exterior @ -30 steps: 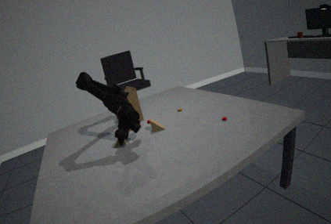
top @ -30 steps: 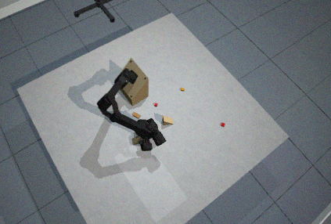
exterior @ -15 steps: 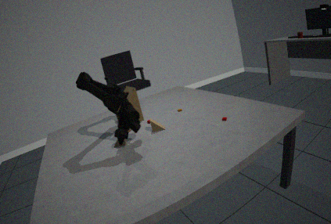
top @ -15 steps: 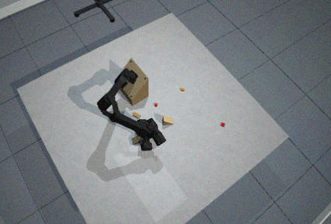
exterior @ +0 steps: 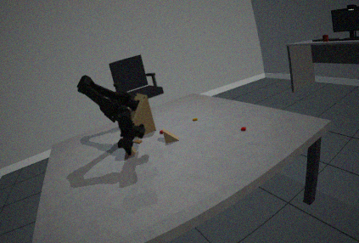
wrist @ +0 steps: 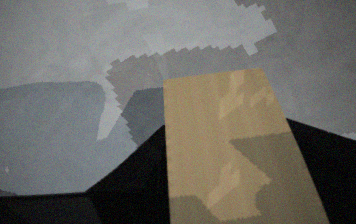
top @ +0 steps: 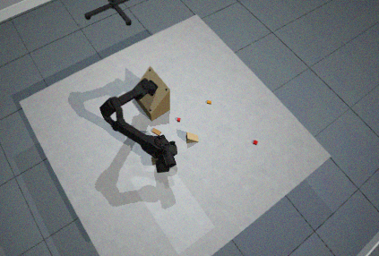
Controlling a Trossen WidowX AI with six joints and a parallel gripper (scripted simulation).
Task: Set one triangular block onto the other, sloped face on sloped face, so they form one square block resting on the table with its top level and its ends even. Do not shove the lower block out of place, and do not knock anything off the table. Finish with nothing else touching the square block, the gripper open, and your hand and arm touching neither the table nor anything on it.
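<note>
The tan piece is 130 mm behind my gripper tip, 100 mm to the left of it and 20 mm below it. The rest, counted from my gripper tip: orange bit 450 mm to the left, 80 mm behind, 20 mm below; triangular wooden block 10 mm to the left, 10 mm above.
</note>
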